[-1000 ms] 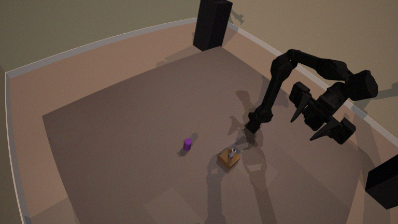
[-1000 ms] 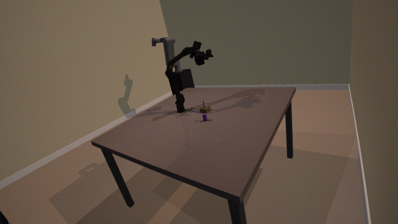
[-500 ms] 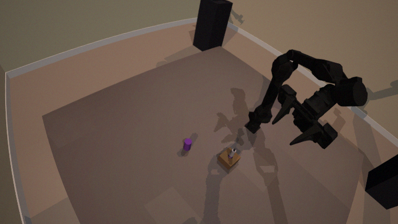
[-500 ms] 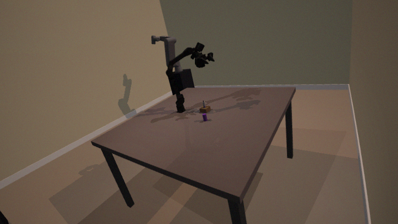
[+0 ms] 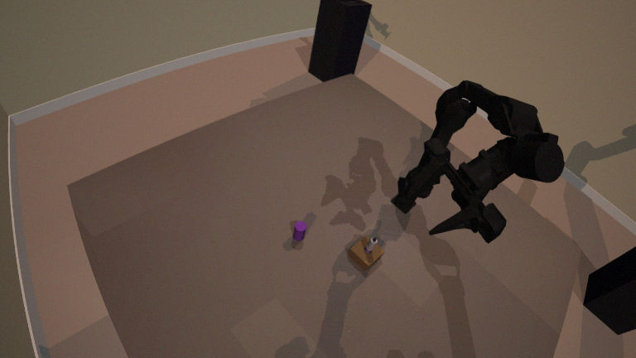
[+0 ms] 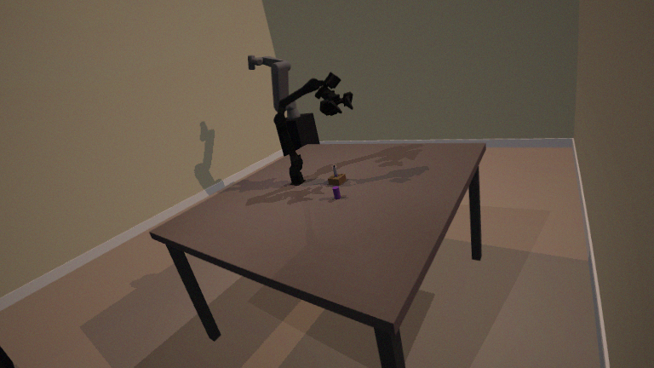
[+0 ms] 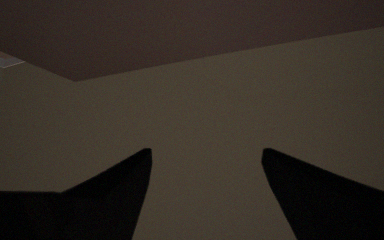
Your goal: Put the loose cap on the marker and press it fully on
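My gripper tip is now 33 cm above the purple cap and 22 cm to the left of it. From my gripper tip the other things lie so: tan holder block: 34 cm below, 10 cm behind, 6 cm to the right; grey marker: 29 cm below, 10 cm behind, 6 cm to the right.
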